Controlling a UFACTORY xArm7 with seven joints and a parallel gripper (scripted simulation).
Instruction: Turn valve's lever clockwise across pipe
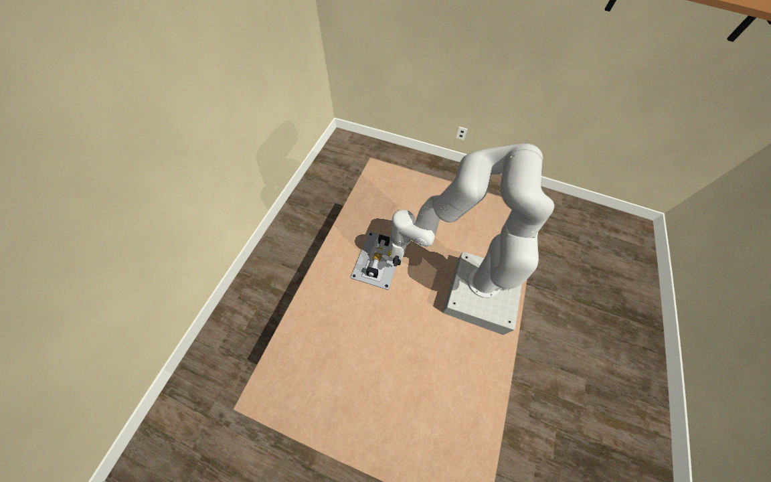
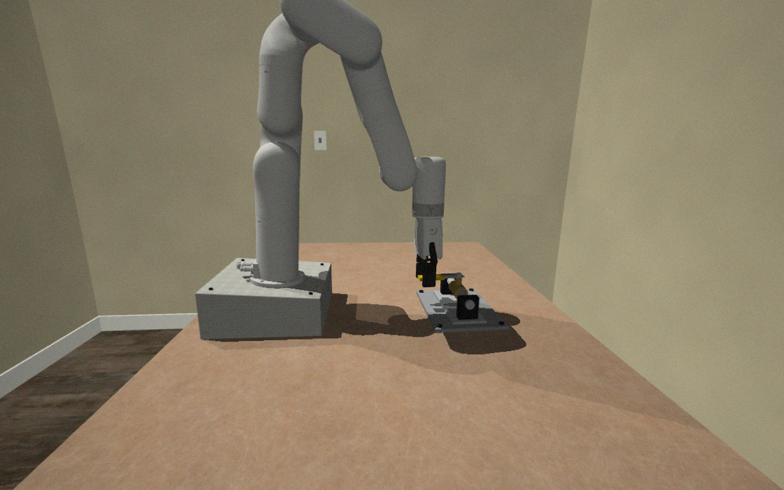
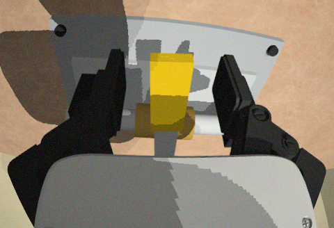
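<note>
Now: the yellow lever 50 mm ahead of my hand. Also, from my hand: grey baseplate 90 mm ahead, 90 mm below.
</note>
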